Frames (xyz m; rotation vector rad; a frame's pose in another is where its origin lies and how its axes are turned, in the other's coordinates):
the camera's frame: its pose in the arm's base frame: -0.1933 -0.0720 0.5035 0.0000 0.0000 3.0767
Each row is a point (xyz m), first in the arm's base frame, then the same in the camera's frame.
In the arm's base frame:
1: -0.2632 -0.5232 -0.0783
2: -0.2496 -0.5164 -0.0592
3: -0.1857 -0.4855 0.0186
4: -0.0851 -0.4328 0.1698
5: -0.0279 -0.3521 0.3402
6: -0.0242 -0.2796 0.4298
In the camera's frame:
1: 0.0405 0.4548 -0.5818
2: 0.0274 0.4471 -0.5627
3: -0.0344 0.4121 -0.4849
4: -0.1314 0.3530 -0.3337
5: -0.1832 0.2688 -0.1633
6: -0.1822 0.1962 -0.0737

